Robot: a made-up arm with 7 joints.
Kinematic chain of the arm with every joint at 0, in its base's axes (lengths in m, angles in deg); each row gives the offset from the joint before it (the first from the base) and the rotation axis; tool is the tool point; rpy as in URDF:
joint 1: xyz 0 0 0.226 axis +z
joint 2: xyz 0 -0.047 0.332 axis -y
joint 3: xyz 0 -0.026 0.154 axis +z
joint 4: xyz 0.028 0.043 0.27 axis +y
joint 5: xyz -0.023 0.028 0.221 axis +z
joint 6: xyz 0 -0.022 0.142 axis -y
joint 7: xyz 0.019 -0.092 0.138 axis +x
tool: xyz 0 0 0 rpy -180 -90 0
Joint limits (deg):
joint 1: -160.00..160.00
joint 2: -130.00..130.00
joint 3: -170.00..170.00
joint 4: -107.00..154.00
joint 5: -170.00..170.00
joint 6: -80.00..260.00
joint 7: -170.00..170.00
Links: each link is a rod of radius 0.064 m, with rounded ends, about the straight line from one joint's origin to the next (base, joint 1, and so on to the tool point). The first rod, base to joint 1, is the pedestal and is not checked.
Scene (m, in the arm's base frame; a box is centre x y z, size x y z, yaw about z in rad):
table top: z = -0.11
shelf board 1: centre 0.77 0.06 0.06 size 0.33 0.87 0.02 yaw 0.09
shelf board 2: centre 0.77 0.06 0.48 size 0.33 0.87 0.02 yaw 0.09
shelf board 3: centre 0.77 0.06 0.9 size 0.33 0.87 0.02 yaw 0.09
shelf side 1: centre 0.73 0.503 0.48 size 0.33 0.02 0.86 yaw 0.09
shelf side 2: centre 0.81 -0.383 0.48 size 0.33 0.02 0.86 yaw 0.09
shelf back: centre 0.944 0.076 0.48 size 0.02 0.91 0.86 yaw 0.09
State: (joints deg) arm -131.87 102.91 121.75 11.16 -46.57 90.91 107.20
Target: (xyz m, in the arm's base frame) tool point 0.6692 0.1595 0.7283
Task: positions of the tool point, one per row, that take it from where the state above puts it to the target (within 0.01 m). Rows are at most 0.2 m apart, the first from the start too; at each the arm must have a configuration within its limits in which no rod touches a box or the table.
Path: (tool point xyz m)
1: 0.3413 0.7556 0.5318
2: 0.2777 0.7292 0.7119
3: 0.2105 0.6588 0.8688
4: 0.1529 0.5536 0.9910
5: 0.1150 0.4295 1.0726
6: 0.2309 0.4213 1.0098
7: 0.3289 0.3784 0.9382
8: 0.3991 0.3088 0.8639
9: 0.4353 0.2245 0.7923
10: 0.4371 0.1386 0.7283
11: 0.5240 0.1453 0.7382
12: 0.6020 0.1531 0.7381
13: 0.6692 0.1595 0.7283

